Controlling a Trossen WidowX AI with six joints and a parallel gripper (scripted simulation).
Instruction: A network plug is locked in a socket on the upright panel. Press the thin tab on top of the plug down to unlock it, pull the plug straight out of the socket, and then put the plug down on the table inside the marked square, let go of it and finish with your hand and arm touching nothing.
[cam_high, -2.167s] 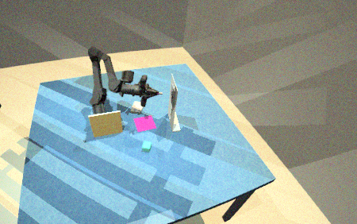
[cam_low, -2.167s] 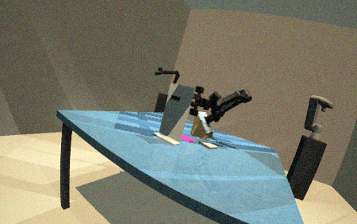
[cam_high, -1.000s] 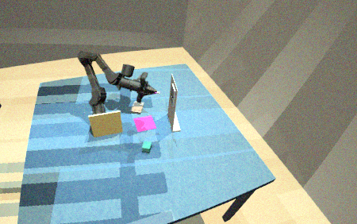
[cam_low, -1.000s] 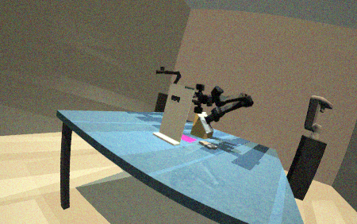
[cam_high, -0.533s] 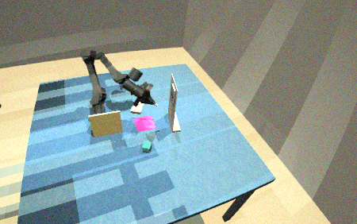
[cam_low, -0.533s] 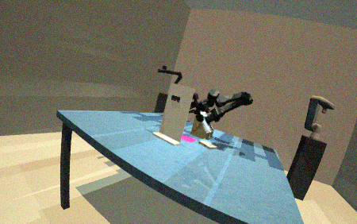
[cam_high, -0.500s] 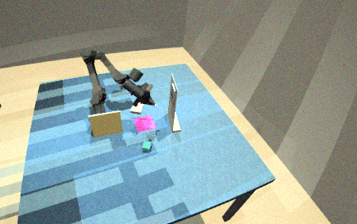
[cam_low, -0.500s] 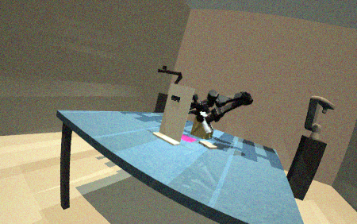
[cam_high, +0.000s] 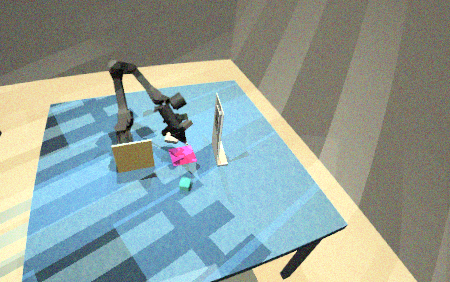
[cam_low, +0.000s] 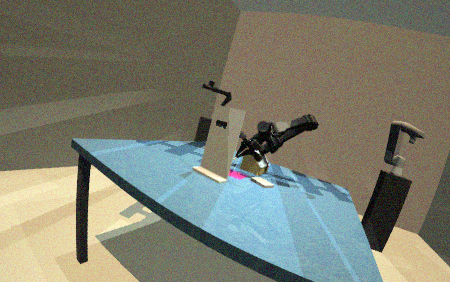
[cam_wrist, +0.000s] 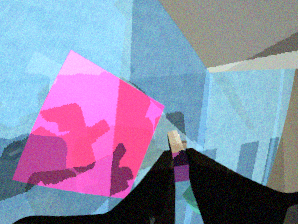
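The magenta marked square lies 1 cm behind my gripper tip, 1 cm to the left of it and 9 cm below it. Round my gripper tip: upright panel (15 cm ahead, 3 cm to the right, 5 cm above); purple network plug (right at my gripper tip); flat pale block (3 cm behind, 16 cm to the left, 9 cm below).
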